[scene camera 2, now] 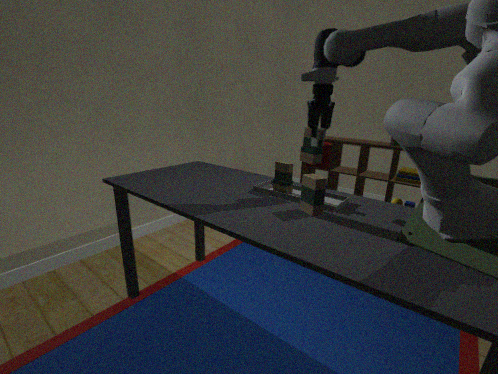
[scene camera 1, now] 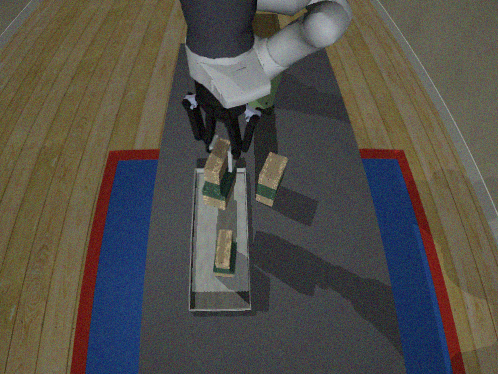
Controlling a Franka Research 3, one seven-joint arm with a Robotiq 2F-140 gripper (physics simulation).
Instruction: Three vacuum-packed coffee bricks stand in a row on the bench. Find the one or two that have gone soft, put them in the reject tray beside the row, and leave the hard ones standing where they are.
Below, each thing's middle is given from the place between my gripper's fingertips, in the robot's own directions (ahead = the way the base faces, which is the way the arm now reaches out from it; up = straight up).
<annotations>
My hand is 22 cm above the pale reject tray (scene camera 1: 207, 292), 7 cm short of it and 1 cm to the left of it.
</annotations>
